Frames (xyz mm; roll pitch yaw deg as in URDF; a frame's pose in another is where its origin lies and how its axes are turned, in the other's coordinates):
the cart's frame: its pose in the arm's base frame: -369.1 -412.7 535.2 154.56 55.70 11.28
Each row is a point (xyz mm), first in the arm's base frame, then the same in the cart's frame.
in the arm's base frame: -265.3 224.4 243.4
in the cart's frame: 368.6 -536.2 -280.1
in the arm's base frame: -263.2 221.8 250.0
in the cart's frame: 364.1 -531.3 -283.3
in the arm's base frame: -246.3 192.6 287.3
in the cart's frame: 339.4 -489.6 -296.7
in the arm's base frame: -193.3 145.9 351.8
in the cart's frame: 310.2 -408.1 -337.3
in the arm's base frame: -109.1 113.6 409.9
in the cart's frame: 305.2 -323.5 -403.1
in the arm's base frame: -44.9 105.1 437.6
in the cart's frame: 316.9 -276.2 -454.0
